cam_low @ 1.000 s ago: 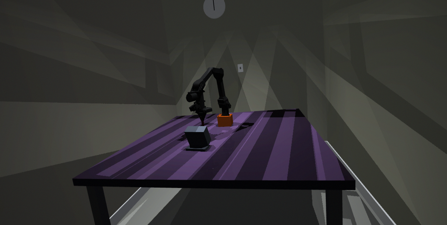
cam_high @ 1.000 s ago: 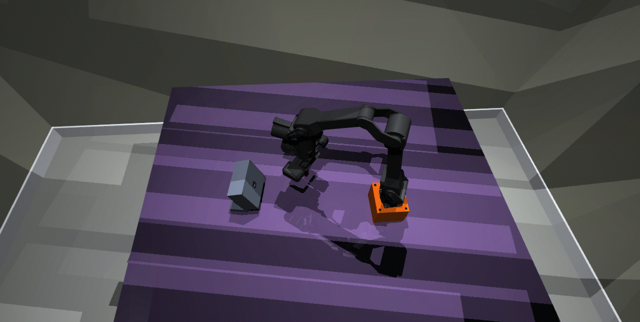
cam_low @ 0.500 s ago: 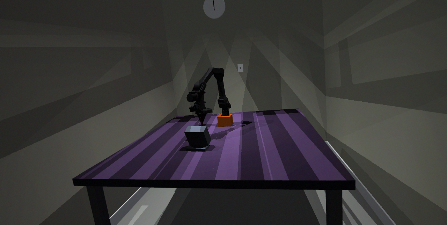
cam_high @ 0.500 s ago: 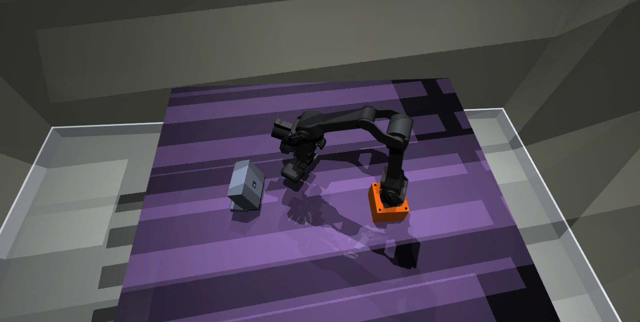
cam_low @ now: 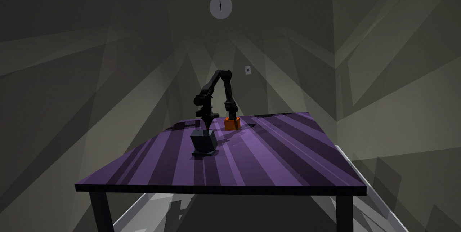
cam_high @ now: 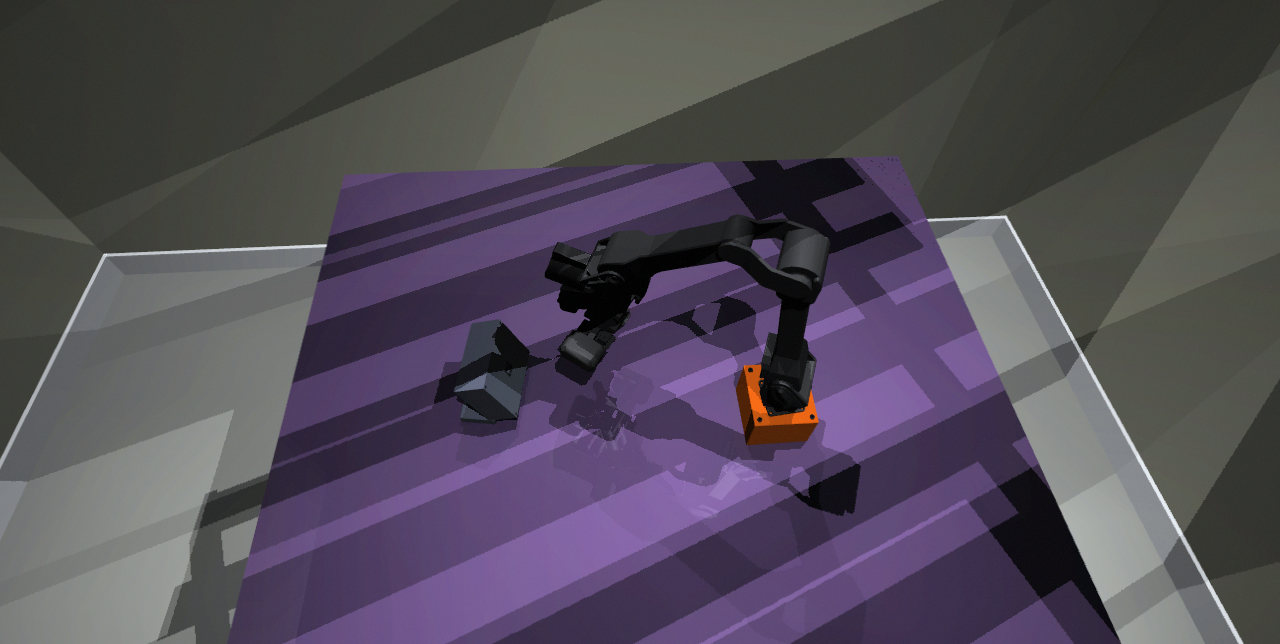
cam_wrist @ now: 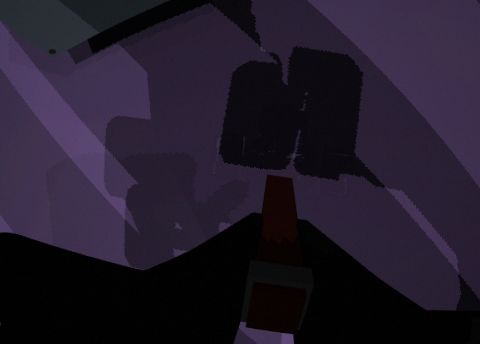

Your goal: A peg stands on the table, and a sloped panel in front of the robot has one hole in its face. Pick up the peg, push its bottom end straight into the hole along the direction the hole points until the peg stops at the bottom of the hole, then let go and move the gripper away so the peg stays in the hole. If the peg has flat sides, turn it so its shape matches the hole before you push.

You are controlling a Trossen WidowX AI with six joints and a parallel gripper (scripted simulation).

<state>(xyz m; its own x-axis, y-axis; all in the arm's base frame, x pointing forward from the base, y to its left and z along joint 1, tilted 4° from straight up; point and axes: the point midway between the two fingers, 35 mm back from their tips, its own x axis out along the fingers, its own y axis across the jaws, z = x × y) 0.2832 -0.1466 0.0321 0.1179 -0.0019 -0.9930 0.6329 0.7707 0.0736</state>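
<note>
Right now my gripper tip is 18 cm short of the grey sloped panel, 1 cm to the right of it and 2 cm above it. Round my gripper tip: red square peg: 2 cm above; foot: 21 cm ahead, 9 cm below.
</note>
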